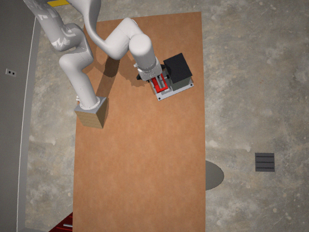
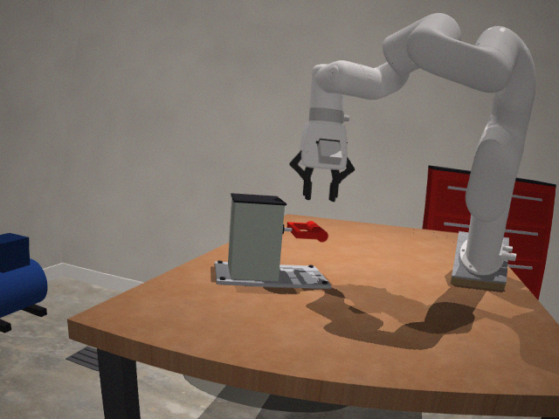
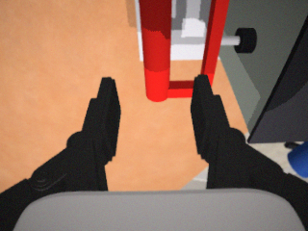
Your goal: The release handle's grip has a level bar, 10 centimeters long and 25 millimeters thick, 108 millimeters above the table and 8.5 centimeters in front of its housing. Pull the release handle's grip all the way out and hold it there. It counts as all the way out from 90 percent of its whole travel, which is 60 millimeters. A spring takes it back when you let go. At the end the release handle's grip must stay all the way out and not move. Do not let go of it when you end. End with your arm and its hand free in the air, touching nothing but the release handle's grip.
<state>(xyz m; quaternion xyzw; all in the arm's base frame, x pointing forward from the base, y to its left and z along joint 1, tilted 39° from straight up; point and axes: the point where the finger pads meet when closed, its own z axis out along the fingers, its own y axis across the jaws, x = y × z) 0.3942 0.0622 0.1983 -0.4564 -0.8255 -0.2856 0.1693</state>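
My gripper is now 9 cm above the release handle grip, 5 cm short of it and 3 cm to the right of it. The rest, counted from my hand: grey base plate: 19 cm below, 8 cm ahead, 5 cm to the left.
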